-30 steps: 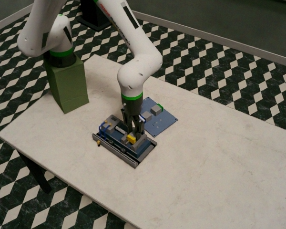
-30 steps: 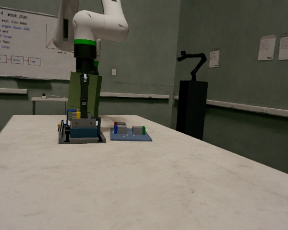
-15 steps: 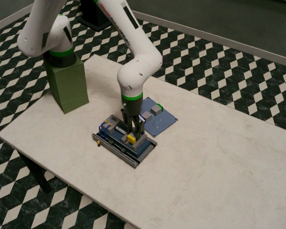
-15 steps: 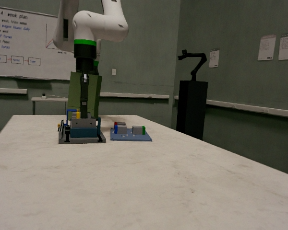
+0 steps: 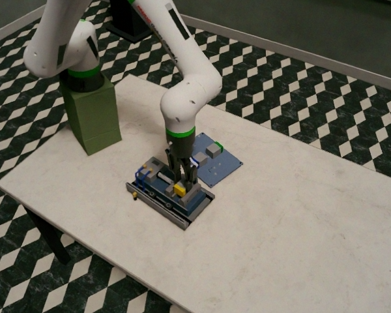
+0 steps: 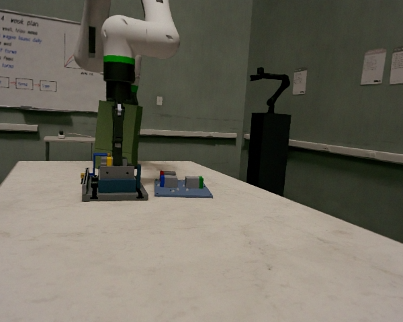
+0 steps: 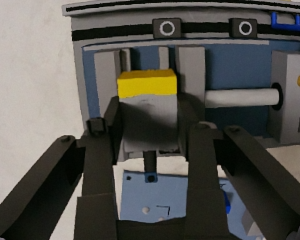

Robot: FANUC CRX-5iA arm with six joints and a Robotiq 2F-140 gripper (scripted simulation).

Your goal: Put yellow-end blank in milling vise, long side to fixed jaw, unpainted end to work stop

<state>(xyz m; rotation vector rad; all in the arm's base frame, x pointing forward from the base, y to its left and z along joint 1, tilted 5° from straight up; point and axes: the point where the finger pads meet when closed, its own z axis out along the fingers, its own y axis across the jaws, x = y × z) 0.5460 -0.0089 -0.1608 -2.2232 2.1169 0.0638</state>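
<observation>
Now: the yellow-ended grey blank 30 mm below my hand. The rest, counted from my hand: fixed jaw (30 mm ahead, 60 mm below); moving jaw (40 mm behind, 60 mm below); dark work stop (50 mm to the left, 40 mm below).
</observation>
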